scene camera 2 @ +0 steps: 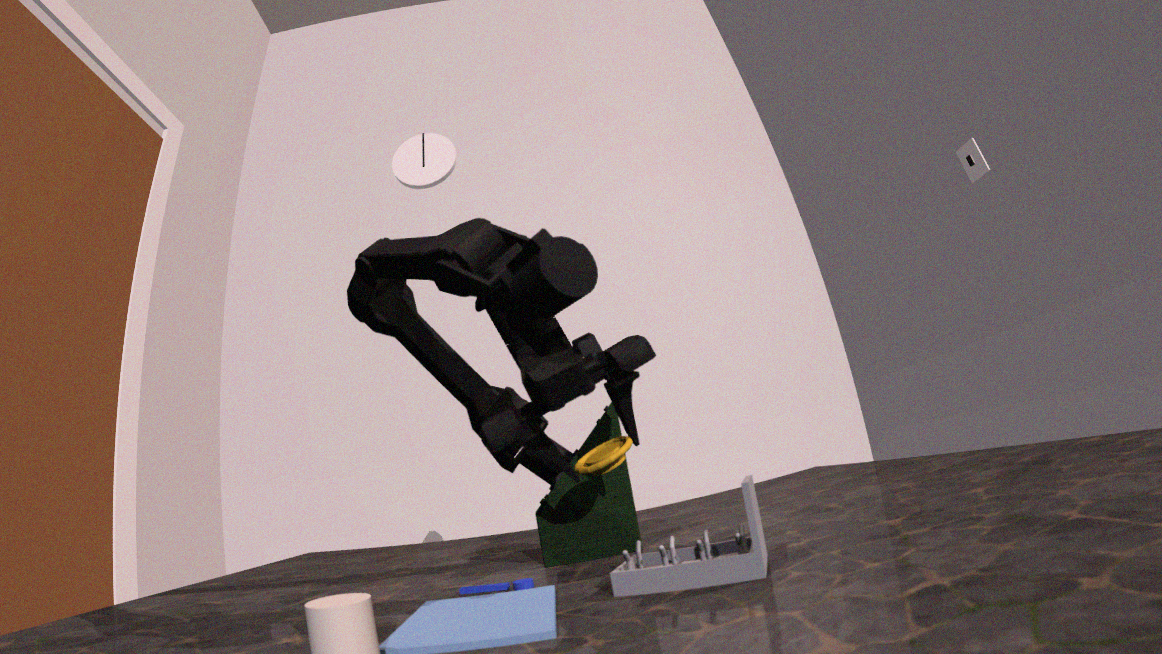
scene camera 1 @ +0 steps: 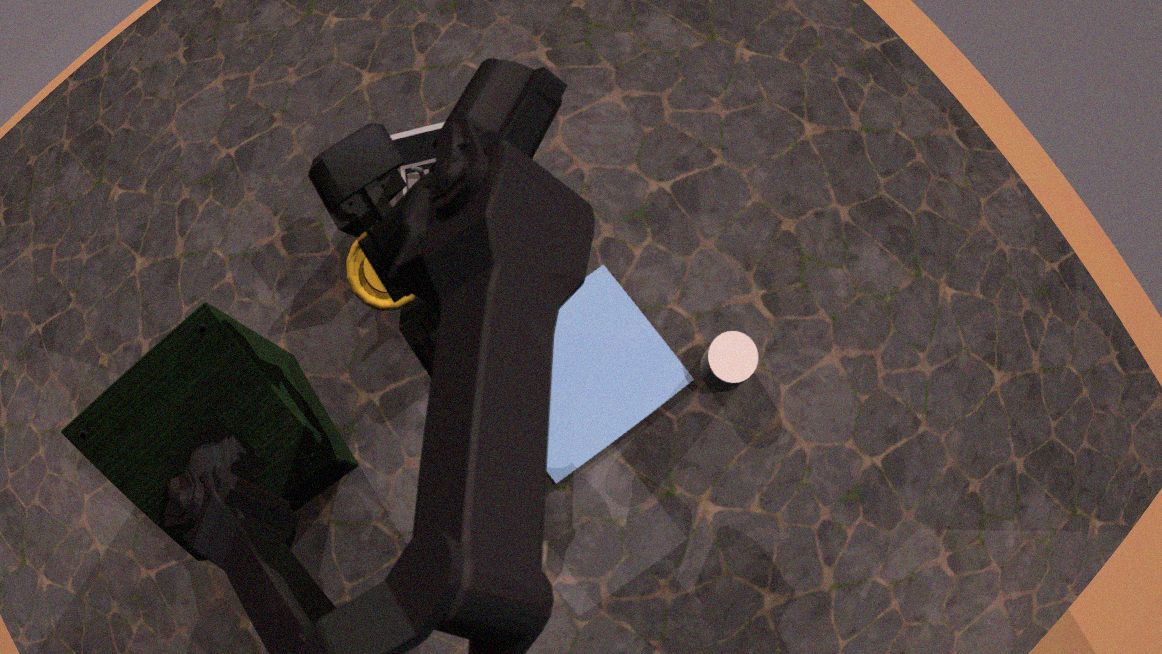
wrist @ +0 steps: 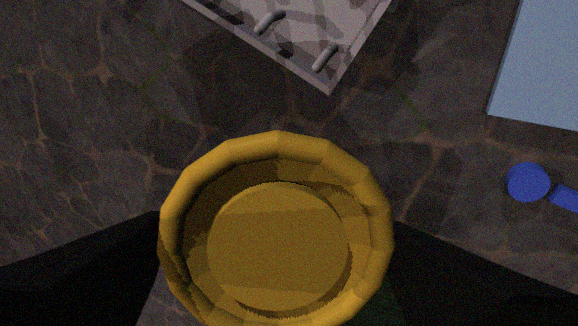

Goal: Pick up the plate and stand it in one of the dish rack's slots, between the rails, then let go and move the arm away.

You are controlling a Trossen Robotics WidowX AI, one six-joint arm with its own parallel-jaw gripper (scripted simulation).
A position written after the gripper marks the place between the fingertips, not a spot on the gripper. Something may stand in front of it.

The gripper (scene camera 2: pixel 607 463) carries a yellow plate (scene camera 1: pixel 365 284). Also in view: a dish rack (scene camera 2: pixel 745 558), a white cylinder (scene camera 1: pixel 732 357) and a light blue mat (scene camera 1: pixel 611 369).
The yellow plate also shows in scene camera 2 (scene camera 2: pixel 605 457) and in the wrist view (wrist: pixel 276 221). The dish rack is seen too in scene camera 1 (scene camera 1: pixel 416 146) and in the wrist view (wrist: pixel 318 48). The gripper shows as well in scene camera 1 (scene camera 1: pixel 384 268) and in the wrist view (wrist: pixel 276 230). The wrist view misses the white cylinder: it is out of frame.
